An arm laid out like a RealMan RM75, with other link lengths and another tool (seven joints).
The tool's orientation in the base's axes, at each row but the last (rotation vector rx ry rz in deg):
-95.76, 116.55, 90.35
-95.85, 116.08, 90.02
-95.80, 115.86, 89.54
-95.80, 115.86, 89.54
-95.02, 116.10, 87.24
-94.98, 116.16, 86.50
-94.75, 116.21, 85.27
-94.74, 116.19, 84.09
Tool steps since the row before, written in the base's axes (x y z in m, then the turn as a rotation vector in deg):
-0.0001, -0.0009, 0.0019, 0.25, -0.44, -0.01
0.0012, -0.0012, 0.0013, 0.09, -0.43, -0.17
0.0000, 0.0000, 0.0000, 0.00, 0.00, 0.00
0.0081, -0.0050, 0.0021, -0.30, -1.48, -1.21
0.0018, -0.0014, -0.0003, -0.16, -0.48, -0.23
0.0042, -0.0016, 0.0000, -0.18, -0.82, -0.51
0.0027, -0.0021, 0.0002, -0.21, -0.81, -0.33
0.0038, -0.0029, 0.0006, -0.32, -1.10, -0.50
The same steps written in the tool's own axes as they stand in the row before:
-0.0005, 0.0014, -0.0015, 0.21, -0.14, -0.44
-0.0005, 0.0001, -0.0021, 0.36, -0.12, -0.28
0.0000, 0.0000, 0.0000, 0.00, 0.00, 0.00
-0.0011, -0.0043, -0.0087, 1.87, -0.35, -0.35
0.0004, -0.0015, -0.0017, 0.53, 0.03, -0.16
-0.0006, -0.0032, -0.0031, 0.94, -0.09, -0.26
0.0002, -0.0019, -0.0029, 0.83, 0.04, -0.33
0.0001, -0.0025, -0.0041, 1.18, 0.06, -0.41

